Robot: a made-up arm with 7 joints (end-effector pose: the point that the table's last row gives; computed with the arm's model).
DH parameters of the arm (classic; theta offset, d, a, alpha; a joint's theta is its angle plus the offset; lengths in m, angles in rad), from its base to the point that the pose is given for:
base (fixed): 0 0 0 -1.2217
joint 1: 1.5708 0 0 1.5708
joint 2: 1.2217 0 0 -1.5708
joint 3: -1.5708 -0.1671 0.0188 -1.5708
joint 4: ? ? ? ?
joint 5: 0 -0.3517 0 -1.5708
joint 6: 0 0 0 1.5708
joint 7: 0 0 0 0
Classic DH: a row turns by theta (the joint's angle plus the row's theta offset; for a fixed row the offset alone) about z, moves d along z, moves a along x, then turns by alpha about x.
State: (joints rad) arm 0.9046 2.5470 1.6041 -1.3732 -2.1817 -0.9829 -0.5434
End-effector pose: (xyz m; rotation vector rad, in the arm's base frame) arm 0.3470 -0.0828 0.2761 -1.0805 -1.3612 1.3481
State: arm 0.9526 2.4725 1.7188 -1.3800 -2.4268 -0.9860 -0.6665
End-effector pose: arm 0.3317 -0.0560 0.2993 -1.0003 -1.6622 1.2089
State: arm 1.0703 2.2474 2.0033 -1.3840 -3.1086 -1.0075 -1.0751
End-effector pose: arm 0.2746 0.0366 0.3544 -0.2763 -2.4831 0.9553
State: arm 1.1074 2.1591 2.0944 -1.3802 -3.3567 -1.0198 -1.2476
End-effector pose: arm 0.2468 0.0727 0.3695 0.1987 -2.6809 0.9237
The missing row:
joint 4: 0 0 -0.0426 1.5708
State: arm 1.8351 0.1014 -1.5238 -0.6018 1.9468 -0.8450 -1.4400
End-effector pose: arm -0.4093 -0.3120 -0.0052 -0.2039 0.9389 -0.1809
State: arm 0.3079 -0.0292 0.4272 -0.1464 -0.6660 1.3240 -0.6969
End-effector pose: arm -0.1238 -0.0089 -0.5070 -0.4140 1.4649 -0.6652
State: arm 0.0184 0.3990 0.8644 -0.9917 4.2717 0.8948 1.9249
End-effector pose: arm 0.1810 0.3579 -0.2817 1.6870 -1.0882 0.8706
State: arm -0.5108 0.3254 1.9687 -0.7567 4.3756 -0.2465 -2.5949
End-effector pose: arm 0.1459 0.3397 -0.3468 0.9533 1.0882 -2.1838
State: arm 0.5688 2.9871 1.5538 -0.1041 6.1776 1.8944 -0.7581
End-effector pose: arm 0.2495 0.0924 0.4485 1.3816 0.1449 0.6319
